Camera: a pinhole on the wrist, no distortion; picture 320 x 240 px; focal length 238.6 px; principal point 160.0 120.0 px. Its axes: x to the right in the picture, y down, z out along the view. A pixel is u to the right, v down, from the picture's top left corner.
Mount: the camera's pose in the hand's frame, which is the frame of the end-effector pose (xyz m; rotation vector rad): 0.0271 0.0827 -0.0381 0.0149 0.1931 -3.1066
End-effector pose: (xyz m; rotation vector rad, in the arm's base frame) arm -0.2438 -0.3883 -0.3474 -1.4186 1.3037 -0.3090
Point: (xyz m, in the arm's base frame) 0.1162 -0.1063 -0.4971
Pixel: 186 126
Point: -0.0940 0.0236 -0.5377
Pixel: 280 33
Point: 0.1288 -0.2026 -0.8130
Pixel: 83 28
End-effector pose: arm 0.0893 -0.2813 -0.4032 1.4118 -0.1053 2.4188
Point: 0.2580 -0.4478 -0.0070
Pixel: 41 57
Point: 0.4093 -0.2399 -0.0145
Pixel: 79 180
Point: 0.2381 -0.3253 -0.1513
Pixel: 72 143
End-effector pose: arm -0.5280 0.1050 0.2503 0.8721 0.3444 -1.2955
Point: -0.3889 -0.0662 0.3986
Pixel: outside the picture
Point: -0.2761 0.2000 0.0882
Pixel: behind the camera
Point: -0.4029 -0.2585 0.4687
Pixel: 88 27
